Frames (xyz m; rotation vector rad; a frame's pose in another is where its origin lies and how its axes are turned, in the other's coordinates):
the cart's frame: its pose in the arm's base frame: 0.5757 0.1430 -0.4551 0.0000 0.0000 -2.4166
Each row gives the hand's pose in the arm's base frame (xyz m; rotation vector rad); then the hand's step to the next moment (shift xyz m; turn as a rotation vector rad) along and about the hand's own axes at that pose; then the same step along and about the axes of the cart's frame.
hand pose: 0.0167 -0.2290 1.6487 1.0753 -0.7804 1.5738
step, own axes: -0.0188 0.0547 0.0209 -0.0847 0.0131 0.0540
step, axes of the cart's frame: 0.0611 -0.0008 -0.0073 0.0505 0.0672 -0.0566
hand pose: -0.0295 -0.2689 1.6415 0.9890 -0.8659 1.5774
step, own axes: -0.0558 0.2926 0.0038 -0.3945 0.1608 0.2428
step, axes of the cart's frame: 0.2645 -0.1215 -0.0635 0.3174 0.2567 -0.2716
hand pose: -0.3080 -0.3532 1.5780 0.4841 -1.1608 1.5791
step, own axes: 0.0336 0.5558 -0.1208 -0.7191 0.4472 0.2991
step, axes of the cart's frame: 0.2665 -0.4280 -0.2653 0.5698 0.3023 -0.6249
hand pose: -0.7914 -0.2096 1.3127 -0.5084 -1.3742 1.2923
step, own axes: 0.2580 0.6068 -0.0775 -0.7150 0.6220 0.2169
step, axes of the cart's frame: -0.1244 -0.4771 -0.4446 0.5039 0.2409 -0.7958
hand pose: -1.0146 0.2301 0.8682 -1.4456 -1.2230 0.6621
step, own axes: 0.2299 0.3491 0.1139 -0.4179 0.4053 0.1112
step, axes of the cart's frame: -0.2569 -0.1619 -0.3090 0.2748 0.1599 -0.5002
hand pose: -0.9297 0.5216 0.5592 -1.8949 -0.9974 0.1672
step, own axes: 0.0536 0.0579 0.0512 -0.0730 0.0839 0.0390
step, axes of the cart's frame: -0.0719 -0.0167 -0.0583 0.0427 0.0185 -0.1083
